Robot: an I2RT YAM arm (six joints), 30 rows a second.
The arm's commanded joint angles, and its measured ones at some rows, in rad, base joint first. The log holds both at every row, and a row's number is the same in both.
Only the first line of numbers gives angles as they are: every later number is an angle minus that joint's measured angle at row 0.
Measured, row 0:
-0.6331, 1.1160, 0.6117, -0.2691, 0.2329, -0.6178
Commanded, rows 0 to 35:
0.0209, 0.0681, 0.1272, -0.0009, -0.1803, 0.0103
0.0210, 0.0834, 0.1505, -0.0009, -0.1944, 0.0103
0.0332, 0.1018, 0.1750, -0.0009, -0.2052, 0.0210
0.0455, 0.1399, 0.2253, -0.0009, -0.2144, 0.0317
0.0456, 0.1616, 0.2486, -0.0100, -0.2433, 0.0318
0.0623, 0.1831, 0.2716, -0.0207, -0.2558, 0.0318
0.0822, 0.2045, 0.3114, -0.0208, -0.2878, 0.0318
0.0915, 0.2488, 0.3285, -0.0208, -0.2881, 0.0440
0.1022, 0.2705, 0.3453, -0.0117, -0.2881, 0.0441
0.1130, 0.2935, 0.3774, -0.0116, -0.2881, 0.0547
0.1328, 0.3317, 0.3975, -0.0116, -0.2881, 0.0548
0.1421, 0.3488, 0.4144, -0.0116, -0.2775, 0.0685
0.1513, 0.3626, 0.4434, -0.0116, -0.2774, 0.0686
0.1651, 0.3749, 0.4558, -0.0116, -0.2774, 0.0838
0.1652, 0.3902, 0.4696, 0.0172, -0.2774, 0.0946
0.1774, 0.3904, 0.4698, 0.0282, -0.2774, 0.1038
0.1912, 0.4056, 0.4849, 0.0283, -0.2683, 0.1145
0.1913, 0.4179, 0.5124, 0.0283, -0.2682, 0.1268
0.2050, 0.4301, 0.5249, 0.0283, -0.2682, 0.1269
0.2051, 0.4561, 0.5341, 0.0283, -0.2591, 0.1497
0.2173, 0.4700, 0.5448, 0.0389, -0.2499, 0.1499
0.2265, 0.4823, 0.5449, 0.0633, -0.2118, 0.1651
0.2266, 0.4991, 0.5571, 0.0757, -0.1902, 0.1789
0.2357, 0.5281, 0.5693, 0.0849, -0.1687, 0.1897
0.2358, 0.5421, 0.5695, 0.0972, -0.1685, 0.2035
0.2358, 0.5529, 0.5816, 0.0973, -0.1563, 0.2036
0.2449, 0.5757, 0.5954, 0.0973, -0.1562, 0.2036
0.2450, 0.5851, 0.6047, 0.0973, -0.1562, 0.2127
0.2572, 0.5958, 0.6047, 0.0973, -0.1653, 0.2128
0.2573, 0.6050, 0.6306, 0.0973, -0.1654, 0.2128
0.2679, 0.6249, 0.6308, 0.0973, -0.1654, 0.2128
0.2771, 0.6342, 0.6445, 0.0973, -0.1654, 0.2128
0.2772, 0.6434, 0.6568, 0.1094, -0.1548, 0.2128
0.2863, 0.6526, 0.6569, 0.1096, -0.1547, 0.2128
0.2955, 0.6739, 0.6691, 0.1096, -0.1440, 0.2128
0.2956, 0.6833, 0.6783, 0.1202, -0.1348, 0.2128
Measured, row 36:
0.2762, 0.6798, 0.6207, 0.0793, -0.1667, 0.1965
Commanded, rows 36 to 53:
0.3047, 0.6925, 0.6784, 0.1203, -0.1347, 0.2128
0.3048, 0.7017, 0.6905, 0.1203, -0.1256, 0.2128
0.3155, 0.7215, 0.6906, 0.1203, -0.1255, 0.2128
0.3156, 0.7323, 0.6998, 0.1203, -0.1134, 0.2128
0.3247, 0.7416, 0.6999, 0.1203, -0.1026, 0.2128
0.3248, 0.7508, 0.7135, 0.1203, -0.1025, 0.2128
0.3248, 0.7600, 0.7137, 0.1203, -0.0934, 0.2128
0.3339, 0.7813, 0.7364, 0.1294, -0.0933, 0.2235
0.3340, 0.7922, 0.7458, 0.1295, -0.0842, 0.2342
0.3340, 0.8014, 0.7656, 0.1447, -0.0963, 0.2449
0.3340, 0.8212, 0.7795, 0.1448, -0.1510, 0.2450
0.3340, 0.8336, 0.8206, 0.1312, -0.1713, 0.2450
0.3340, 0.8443, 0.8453, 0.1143, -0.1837, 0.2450
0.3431, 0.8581, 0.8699, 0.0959, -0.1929, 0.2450
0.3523, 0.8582, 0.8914, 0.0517, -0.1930, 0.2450
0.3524, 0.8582, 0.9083, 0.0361, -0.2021, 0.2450
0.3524, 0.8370, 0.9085, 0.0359, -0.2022, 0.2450
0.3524, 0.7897, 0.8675, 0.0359, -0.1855, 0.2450
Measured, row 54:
0.3434, 0.8869, 0.8576, 0.0717, -0.1705, 0.2335
